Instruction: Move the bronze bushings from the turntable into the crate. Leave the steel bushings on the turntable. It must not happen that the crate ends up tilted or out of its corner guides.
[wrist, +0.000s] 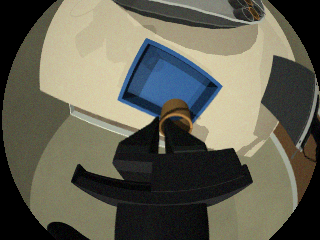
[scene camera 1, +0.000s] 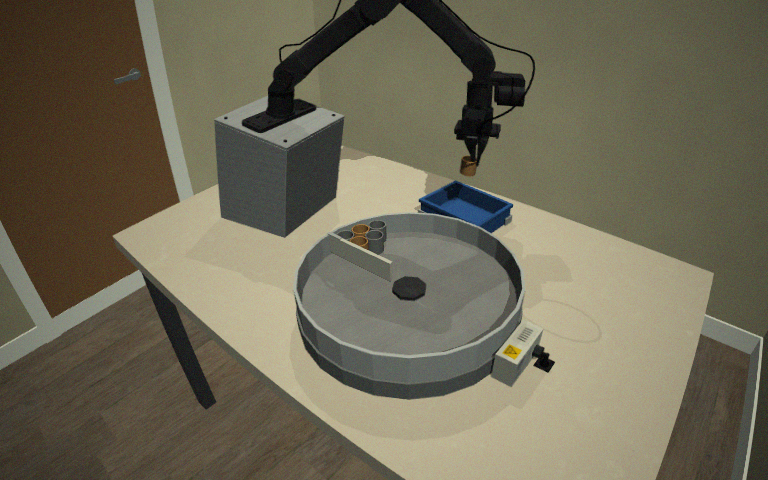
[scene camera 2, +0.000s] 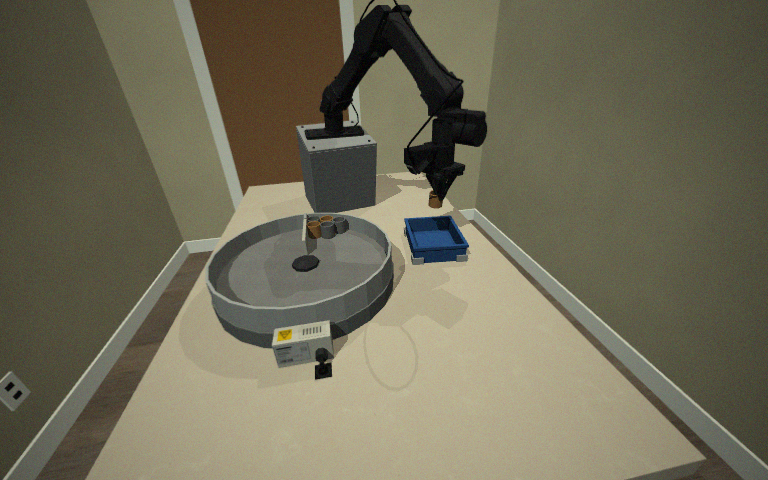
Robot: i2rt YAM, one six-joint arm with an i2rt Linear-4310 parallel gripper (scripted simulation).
Labels:
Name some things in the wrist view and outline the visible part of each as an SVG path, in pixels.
The gripper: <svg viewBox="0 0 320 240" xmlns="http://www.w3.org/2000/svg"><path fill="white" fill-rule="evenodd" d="M77 164L71 183L94 198L117 207L114 240L209 240L207 207L232 197L253 183L247 165L241 165L234 148L208 151L203 141L175 125L169 118L165 119L166 154L158 154L159 116L147 126L119 142L112 164L124 180L88 172L80 164Z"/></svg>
A blue crate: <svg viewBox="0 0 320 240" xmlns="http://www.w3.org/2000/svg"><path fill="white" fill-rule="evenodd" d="M169 117L171 120L180 120L183 118L181 116ZM146 38L131 64L117 101L153 117L159 116L160 119L161 109L166 101L175 98L182 99L189 107L193 124L223 86L184 56Z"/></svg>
A bronze bushing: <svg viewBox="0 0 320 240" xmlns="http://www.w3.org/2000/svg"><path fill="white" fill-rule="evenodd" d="M166 101L160 116L160 133L165 137L164 120L171 116L184 117L180 120L171 121L188 133L191 133L193 124L187 103L181 99Z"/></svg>

